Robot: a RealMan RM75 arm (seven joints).
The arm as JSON. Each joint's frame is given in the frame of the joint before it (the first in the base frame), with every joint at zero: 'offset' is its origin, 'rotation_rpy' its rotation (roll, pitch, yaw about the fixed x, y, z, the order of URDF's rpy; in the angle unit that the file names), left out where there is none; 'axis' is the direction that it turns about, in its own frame. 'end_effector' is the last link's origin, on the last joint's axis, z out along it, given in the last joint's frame.
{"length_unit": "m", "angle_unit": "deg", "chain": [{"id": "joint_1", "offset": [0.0, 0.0, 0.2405], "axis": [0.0, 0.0, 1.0]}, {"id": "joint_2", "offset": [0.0, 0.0, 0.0], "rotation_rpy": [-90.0, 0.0, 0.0], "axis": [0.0, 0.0, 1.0]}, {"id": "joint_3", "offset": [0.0, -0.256, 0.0], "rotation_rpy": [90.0, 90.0, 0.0], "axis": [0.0, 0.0, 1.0]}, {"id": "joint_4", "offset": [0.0, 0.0, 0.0], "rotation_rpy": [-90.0, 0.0, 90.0], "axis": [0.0, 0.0, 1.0]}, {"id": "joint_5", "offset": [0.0, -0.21, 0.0], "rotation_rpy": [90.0, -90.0, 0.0], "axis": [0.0, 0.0, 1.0]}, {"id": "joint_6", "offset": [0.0, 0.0, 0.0], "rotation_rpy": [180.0, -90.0, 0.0], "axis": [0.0, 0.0, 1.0]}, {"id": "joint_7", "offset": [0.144, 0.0, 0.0], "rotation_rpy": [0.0, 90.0, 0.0], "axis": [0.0, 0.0, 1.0]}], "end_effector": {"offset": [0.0, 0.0, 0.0], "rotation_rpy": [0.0, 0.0, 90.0]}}
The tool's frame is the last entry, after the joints.
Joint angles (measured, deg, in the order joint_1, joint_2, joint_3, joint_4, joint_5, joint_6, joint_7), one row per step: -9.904 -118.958 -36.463 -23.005 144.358 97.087 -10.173; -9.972 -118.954 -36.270 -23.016 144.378 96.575 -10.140; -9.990 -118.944 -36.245 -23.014 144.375 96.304 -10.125; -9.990 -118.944 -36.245 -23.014 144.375 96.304 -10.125; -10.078 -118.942 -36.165 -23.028 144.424 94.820 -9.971; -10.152 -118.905 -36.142 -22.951 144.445 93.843 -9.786; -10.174 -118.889 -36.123 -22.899 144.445 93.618 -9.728; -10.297 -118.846 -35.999 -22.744 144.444 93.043 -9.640; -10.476 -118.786 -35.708 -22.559 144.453 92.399 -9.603; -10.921 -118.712 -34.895 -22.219 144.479 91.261 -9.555; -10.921 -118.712 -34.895 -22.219 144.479 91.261 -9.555; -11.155 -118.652 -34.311 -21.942 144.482 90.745 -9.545; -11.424 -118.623 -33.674 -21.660 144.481 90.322 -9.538; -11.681 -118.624 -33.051 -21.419 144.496 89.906 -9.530; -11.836 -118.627 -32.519 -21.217 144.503 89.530 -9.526; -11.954 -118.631 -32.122 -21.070 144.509 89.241 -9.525; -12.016 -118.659 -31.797 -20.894 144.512 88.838 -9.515; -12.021 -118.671 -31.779 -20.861 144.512 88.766 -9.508; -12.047 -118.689 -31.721 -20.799 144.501 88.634 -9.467
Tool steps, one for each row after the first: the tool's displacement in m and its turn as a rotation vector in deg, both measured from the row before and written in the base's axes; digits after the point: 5 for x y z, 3 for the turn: -0.00014 0.00048 -0.00146 -0.449 0.283 0.172; -0.00033 0.00034 -0.00050 -0.164 0.147 0.160; 0.00000 0.00000 0.00000 0.000 0.000 0.000; -0.00148 0.00176 -0.00300 -0.850 0.803 0.852; -0.00151 0.00123 -0.00168 -0.482 0.698 0.608; -0.00049 0.00026 -0.00037 -0.114 0.210 0.149; -0.00102 0.00080 -0.00113 -0.393 0.522 0.291; -0.00091 0.00075 -0.00162 -0.610 0.587 0.212; -0.00071 0.00121 -0.00382 -1.347 1.072 0.100; 0.00000 0.00000 0.00000 0.000 0.000 0.000; -0.00063 0.00017 -0.00210 -0.799 0.651 -0.024; -0.00020 0.00009 -0.00220 -0.793 0.594 -0.145; 0.00006 0.00002 -0.00233 -0.782 0.537 -0.165; -0.00024 -0.00028 -0.00201 -0.673 0.466 -0.062; -0.00017 -0.00020 -0.00152 -0.505 0.349 -0.046; -0.00066 -0.00026 -0.00163 -0.500 0.406 0.135; -0.00015 0.00001 -0.00022 -0.053 0.064 0.049; -0.00023 0.00005 -0.00043 -0.095 0.146 0.065
